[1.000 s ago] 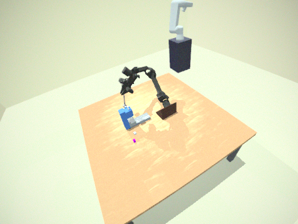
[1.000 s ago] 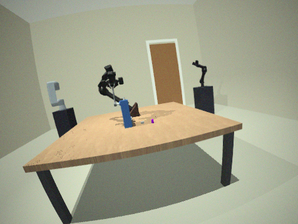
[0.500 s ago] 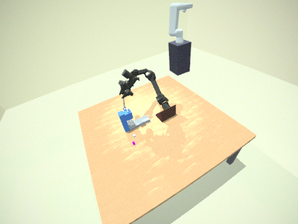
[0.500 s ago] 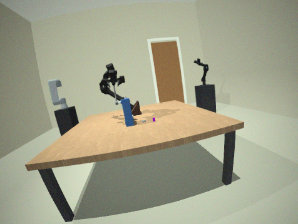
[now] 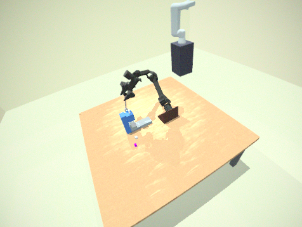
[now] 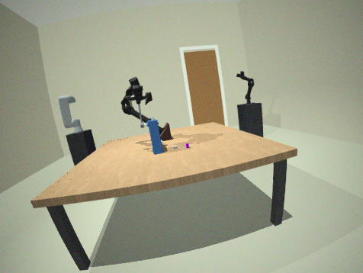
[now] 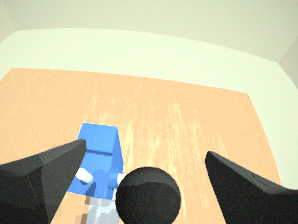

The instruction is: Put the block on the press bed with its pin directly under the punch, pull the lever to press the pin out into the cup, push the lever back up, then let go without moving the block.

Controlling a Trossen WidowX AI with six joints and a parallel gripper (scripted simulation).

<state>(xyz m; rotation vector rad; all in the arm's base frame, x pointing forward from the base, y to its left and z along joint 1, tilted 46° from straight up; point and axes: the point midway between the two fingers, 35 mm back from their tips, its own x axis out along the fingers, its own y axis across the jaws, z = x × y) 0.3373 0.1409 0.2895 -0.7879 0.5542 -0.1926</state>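
My gripper tip is now 20 mm past the lever, 10 mm to the right of it and 50 mm above it. Round my gripper tip: small purple piece: 50 mm ahead, 270 mm to the left, 310 mm below.
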